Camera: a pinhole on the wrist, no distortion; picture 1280 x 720 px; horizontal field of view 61.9 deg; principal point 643.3 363.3 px. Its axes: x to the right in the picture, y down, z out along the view. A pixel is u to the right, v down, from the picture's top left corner.
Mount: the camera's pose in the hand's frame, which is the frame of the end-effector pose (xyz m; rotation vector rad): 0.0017 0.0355 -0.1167 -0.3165 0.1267 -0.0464
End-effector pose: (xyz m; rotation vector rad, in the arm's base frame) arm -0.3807 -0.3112 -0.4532 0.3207 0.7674 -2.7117
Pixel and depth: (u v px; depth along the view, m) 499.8 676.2 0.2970
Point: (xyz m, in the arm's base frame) -0.3285 -0.5597 -0.4372
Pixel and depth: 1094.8 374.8 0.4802
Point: -0.6077 -0.6809 -0.3551
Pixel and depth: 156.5 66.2 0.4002
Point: -0.2792 -0.5050 -0.1823
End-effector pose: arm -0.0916 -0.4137 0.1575 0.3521 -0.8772 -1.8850
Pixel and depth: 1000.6 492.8 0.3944
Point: -0.1816 -0.5301 0.4748
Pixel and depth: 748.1 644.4 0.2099
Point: -0.0513 -0.4705 0.3136
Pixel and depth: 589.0 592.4 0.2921
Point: -0.0632 -0.4249 0.3901
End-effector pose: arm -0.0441 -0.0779 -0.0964 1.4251 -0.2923 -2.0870
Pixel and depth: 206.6 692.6 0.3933
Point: -0.1332 -0.2783 0.2154
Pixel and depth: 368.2 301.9 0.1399
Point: -0.0347 -0.1306 -0.0396
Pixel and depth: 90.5 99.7 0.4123
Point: -0.2738 -0.0970 0.1974
